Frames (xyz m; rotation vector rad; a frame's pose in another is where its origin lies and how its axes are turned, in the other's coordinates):
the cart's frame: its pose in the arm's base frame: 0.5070 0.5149 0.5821 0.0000 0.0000 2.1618
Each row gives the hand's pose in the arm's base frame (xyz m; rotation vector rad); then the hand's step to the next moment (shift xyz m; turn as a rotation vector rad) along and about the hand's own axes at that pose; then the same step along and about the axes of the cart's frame.
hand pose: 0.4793 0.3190 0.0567 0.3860 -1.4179 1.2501
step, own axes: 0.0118 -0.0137 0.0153 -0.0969 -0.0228 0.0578
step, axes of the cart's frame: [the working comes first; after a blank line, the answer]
step, axes of the arm's base frame: -0.0003 -0.0131 0.0197 0.0175 -0.0962 -0.0608

-0.0107 0.0076 0.0197 -0.0896 0.0391 -0.0608
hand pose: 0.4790 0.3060 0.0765 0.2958 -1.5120 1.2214
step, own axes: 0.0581 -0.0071 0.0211 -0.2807 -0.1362 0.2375
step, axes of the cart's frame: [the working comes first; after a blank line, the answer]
step, axes of the arm's base frame: -0.0276 0.0040 0.0556 0.0614 -0.3652 -0.1288

0.0187 0.0207 0.0556 -0.3375 0.1525 -0.1288
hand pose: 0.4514 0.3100 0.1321 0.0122 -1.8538 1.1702
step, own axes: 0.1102 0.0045 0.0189 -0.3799 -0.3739 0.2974
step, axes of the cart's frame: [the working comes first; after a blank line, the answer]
step, axes of the arm's base frame: -0.0790 0.0359 0.0706 0.1832 -0.5811 -0.0367

0.0738 0.0456 0.0706 -0.5846 0.1717 -0.0367
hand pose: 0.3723 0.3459 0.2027 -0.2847 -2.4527 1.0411
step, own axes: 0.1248 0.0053 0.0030 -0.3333 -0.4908 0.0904
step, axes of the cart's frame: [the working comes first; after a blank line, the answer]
step, axes of the arm's base frame: -0.1105 0.0464 0.0355 0.2418 -0.5157 0.1891

0.1001 0.0659 0.0355 -0.5630 0.0865 0.1891
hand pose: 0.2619 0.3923 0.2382 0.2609 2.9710 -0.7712
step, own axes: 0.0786 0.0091 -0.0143 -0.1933 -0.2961 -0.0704
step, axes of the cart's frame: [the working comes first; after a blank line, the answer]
step, axes of the arm's base frame: -0.0759 0.0264 0.0002 0.1362 -0.2490 0.2223

0.0643 0.0483 0.0002 -0.2827 0.0257 0.2223
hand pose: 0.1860 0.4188 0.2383 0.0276 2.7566 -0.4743
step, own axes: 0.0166 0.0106 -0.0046 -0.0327 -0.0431 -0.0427
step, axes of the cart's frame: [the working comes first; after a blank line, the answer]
step, axes of the arm's base frame: -0.0163 0.0109 -0.0049 0.0134 -0.0254 0.0626

0.0181 0.0075 -0.0049 -0.0286 0.0030 0.0626
